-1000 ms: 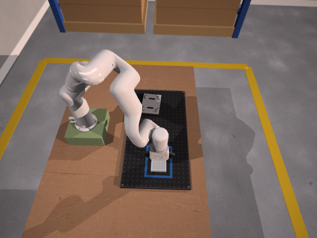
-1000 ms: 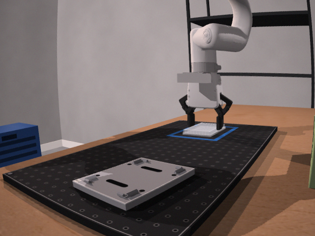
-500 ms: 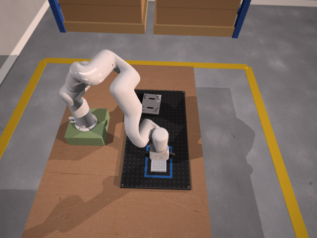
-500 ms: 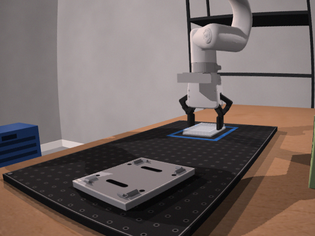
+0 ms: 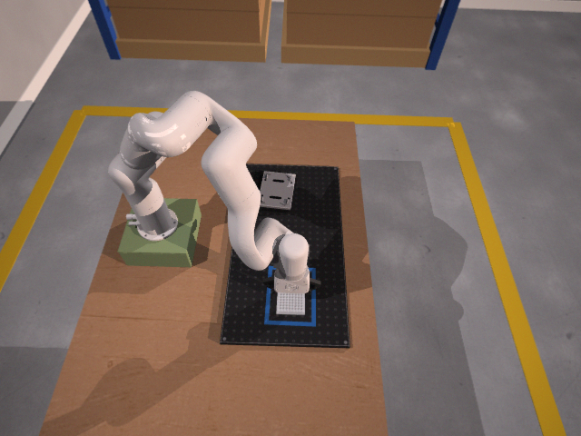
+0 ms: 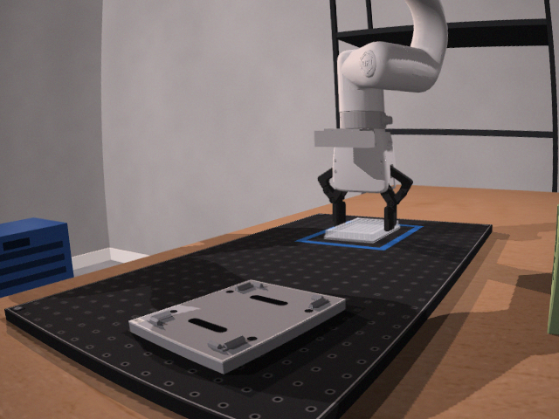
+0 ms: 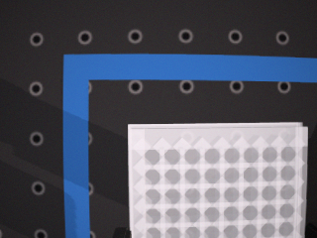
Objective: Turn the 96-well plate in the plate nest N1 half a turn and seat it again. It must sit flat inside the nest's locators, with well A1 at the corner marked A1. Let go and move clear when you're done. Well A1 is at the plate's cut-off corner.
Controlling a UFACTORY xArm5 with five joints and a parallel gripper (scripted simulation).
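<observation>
Now: the 96-well plate 1 cm below my hand. Also, from my hand: grey plate nest: 4 cm behind, 41 cm to the left, 1 cm below; then A1 label: 2 cm ahead, 48 cm to the left, 1 cm below.
</observation>
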